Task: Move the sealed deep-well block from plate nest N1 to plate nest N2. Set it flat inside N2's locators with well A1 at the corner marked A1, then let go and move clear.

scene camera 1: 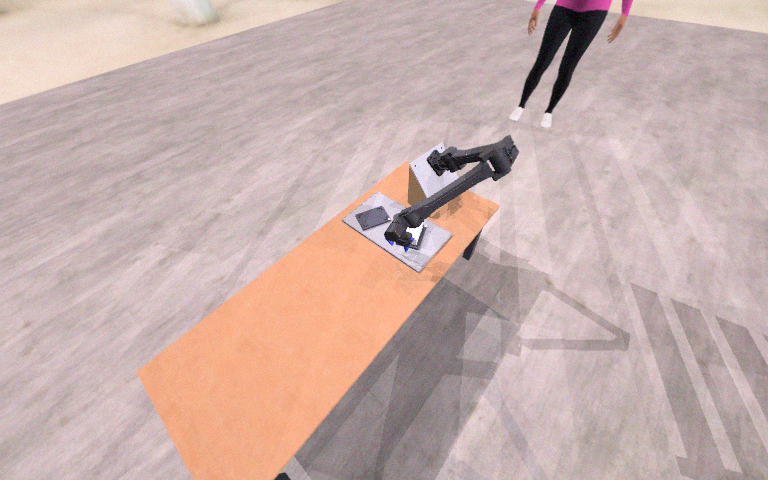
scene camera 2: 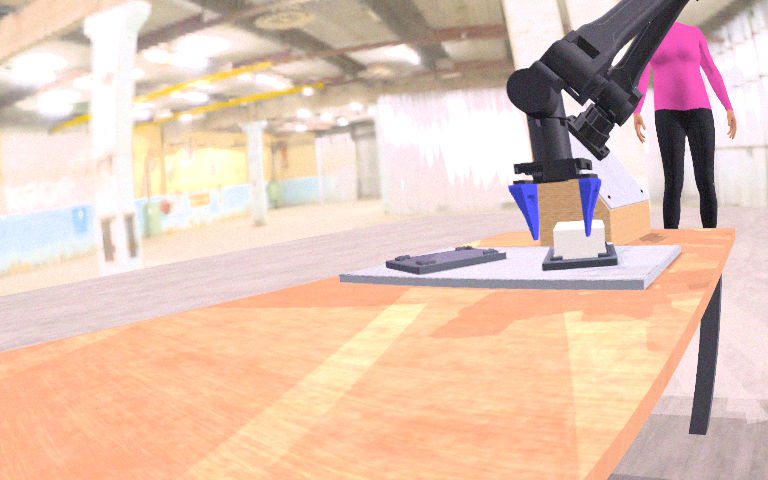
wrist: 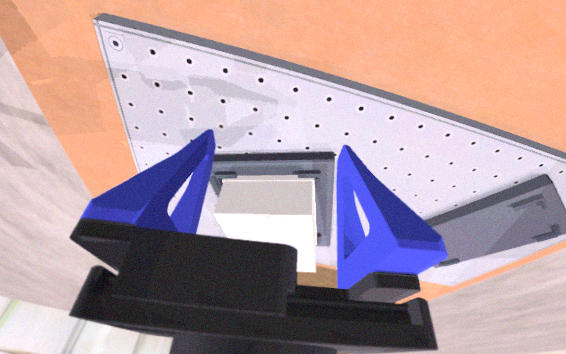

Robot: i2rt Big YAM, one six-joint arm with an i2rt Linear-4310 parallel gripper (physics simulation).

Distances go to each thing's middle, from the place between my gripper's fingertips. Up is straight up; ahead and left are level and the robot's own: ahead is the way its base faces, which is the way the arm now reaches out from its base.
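Scene:
There is the white block [scene camera 2: 570, 241], and my hand is 140 mm past the block, 20 mm to the left of it and 20 mm above it.

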